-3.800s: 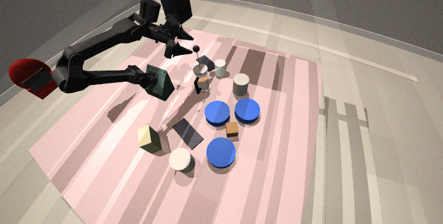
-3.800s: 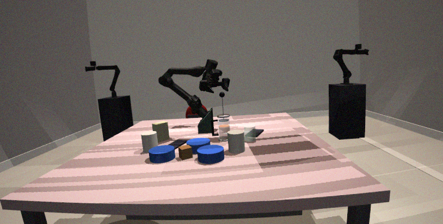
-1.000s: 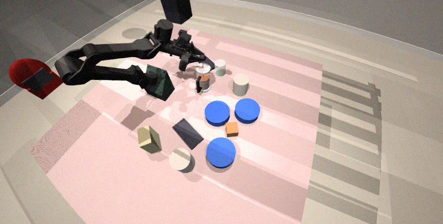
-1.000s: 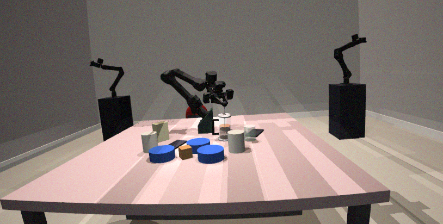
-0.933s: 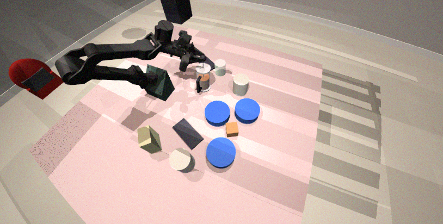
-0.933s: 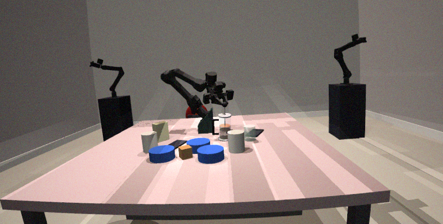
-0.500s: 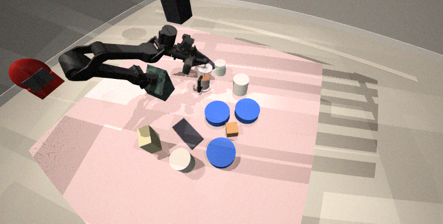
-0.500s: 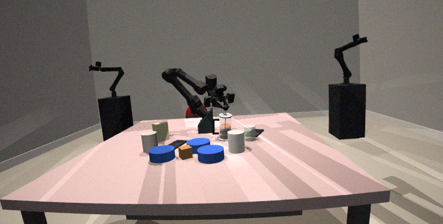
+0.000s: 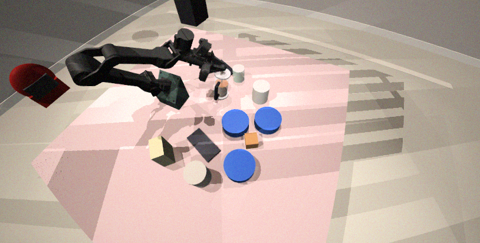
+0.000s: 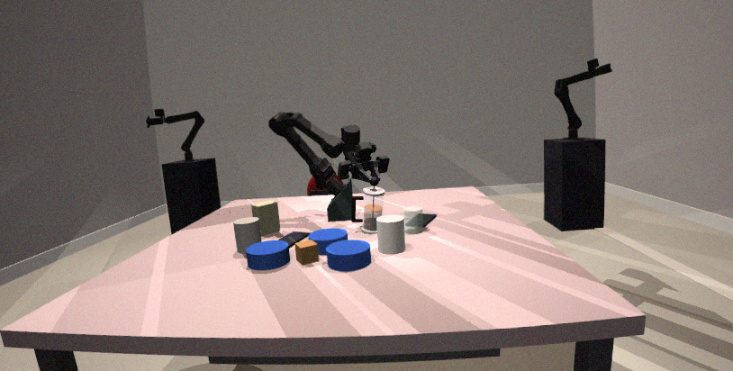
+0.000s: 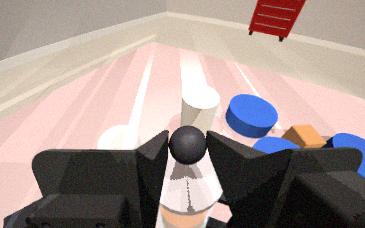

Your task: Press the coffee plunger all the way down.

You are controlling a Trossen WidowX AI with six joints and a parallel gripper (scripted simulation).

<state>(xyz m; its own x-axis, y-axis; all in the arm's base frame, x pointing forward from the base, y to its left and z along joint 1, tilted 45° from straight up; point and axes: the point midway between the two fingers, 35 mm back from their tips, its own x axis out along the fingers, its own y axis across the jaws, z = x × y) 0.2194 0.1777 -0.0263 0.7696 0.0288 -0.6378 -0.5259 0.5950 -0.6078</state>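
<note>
My gripper tip is 20 mm past the coffee press, 30 mm to the left of it and 90 mm above it. Also, from my gripper tip: yellow block: 60 mm behind, 410 mm to the right, 130 mm below; then orange cube: 230 mm ahead, 190 mm to the right, 160 mm below.
</note>
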